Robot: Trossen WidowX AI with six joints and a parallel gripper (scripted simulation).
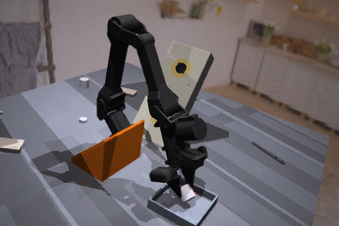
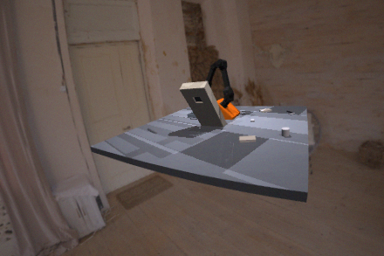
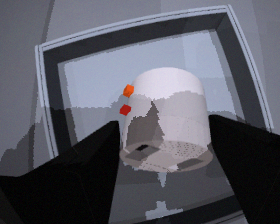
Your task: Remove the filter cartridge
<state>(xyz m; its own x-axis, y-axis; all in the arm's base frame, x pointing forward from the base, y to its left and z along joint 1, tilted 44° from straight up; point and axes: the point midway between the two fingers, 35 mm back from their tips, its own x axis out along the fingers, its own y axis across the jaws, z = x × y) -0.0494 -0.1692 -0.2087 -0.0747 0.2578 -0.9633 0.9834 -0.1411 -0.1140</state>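
The white round filter cartridge lies right at my gripper tip. Round my gripper tip: shallow grey tray (4 cm below); then beige service panel (37 cm ahead, 28 cm to the left, 13 cm above).
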